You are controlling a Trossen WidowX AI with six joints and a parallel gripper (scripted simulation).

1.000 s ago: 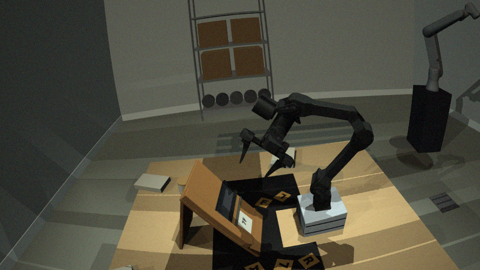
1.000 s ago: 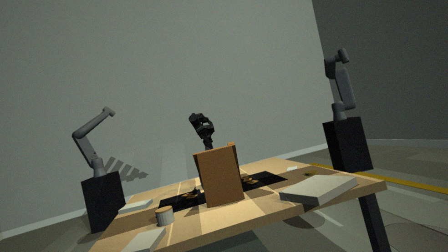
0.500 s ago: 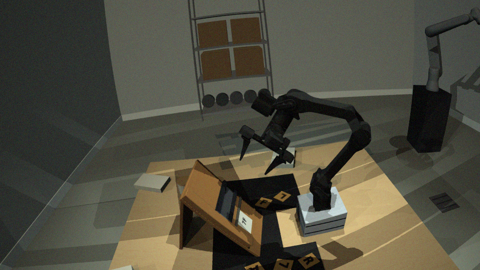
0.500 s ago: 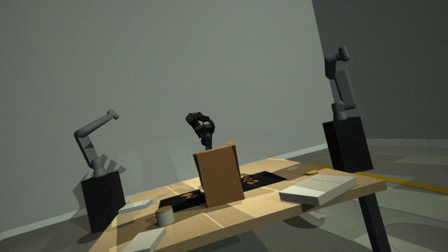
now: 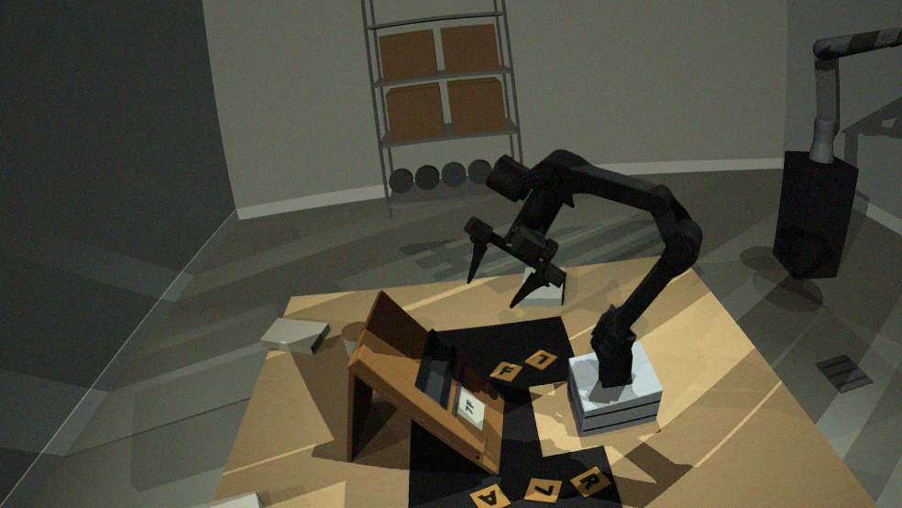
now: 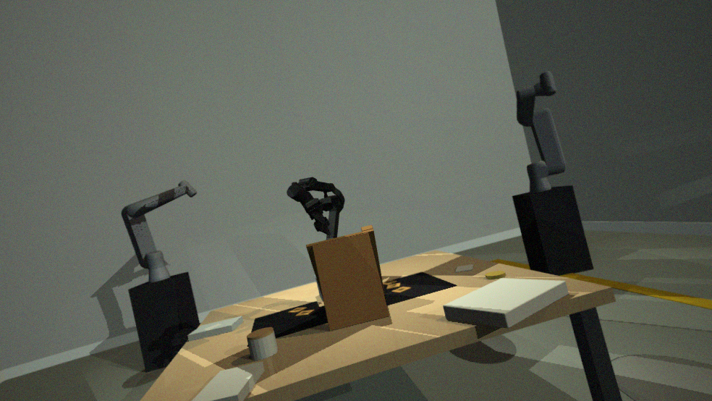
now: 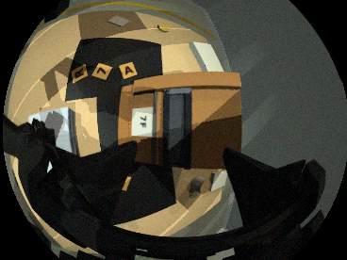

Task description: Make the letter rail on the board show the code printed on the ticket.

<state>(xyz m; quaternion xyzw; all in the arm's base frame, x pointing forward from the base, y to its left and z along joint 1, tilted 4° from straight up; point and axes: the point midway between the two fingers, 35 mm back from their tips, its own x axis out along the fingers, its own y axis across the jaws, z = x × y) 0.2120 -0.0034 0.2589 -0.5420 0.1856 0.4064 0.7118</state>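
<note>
The white ticket is 50 mm ahead of my gripper tip, 40 mm to the left of it and 230 mm below it. Also, from my gripper tip: card 130 mm behind, 530 mm to the left, 310 mm below; yellow disc 120 mm ahead, 570 mm to the left, 300 mm below.
</note>
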